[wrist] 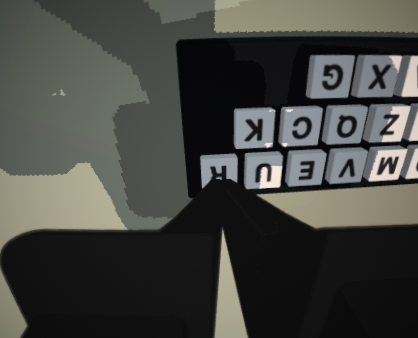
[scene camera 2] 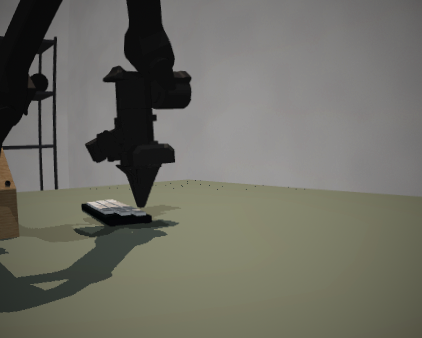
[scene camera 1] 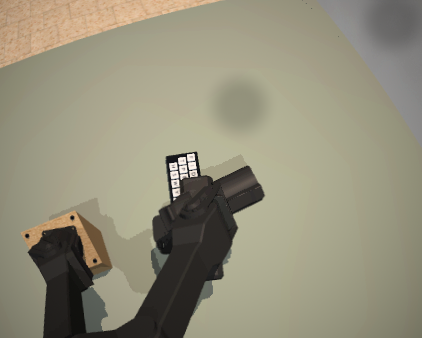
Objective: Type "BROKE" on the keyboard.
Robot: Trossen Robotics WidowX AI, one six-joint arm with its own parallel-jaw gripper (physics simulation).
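Places are measured from the arm's base along level axes (x left, y down, z back), in centimetres.
Pixels of known places: gripper, fingertip midpoint: (wrist: 220, 189) (scene camera 2: 141, 207); arm's base at its link origin: (scene camera 1: 62, 243).
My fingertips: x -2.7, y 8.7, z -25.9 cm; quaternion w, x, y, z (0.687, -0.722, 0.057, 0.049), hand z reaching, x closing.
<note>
Ahead of a thing's pixels: the offset from my fingertips to its top centre.
A black keyboard @(dx +9.4, dy +0.7, dz +1.4 cm) (scene camera 1: 170, 159) (scene camera 2: 125, 220) (wrist: 210, 75) with white letter keys lies flat on the table. In the wrist view its letters appear upside down. The R key @(dx +0.1, dy +0.7, dz +0.3 cm) (wrist: 218, 165) is at the left end of the nearest row, beside the U key @(dx +2.1, dy +0.7, dz +0.1 cm) (wrist: 263, 170) and the E key @(dx +4.1, dy +0.7, dz -0.1 cm) (wrist: 305, 168). The K key @(dx +1.8, dy +0.7, dz +2.2 cm) (wrist: 254, 128) is in the middle row. The B and O keys cannot be made out in the wrist view. My gripper (scene camera 2: 142, 206) (wrist: 220, 189) is shut and empty. Its tips overlap the lower part of the R key in the wrist view; whether they touch it cannot be told.
A wooden block (scene camera 1: 95, 240) (scene camera 2: 9, 212) stands left of the keyboard in the first scene view, with a dark arm part on it. A black metal shelf frame (scene camera 2: 55, 115) stands at the back left in the second scene view. The arm hides part of the keyboard from above.
</note>
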